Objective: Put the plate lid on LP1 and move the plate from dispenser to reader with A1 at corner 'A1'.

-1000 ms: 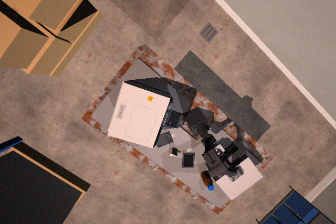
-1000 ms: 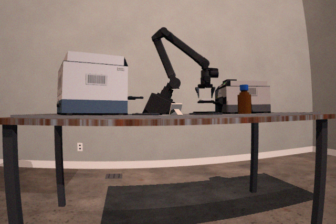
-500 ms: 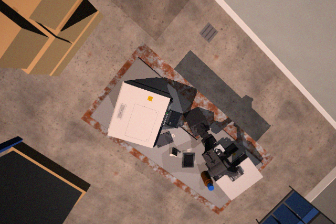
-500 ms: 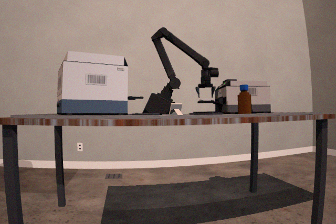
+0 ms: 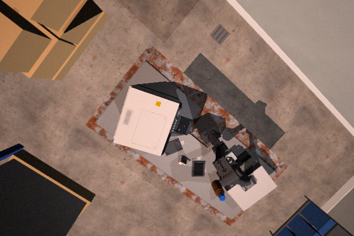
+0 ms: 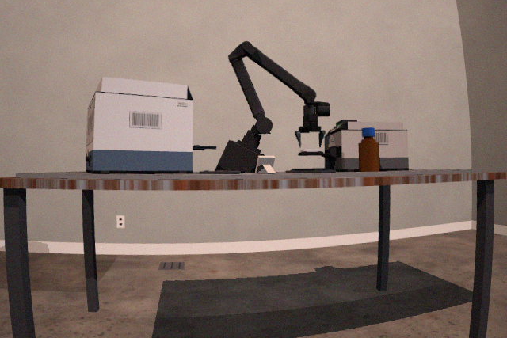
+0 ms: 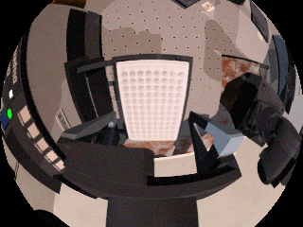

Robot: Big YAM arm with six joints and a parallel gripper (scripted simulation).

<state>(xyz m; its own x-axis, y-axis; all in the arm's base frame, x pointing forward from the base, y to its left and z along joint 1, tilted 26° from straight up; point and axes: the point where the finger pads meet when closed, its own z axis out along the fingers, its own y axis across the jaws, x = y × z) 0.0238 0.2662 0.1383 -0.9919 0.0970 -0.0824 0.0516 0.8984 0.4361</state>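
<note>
My gripper is now 3 cm above the white well plate. From my hand the other things lie so: brown capped bottle 27 cm ahead, 19 cm to the left, 1 cm below; plate lid 29 cm ahead, 11 cm below, 6 cm to the right.
</note>
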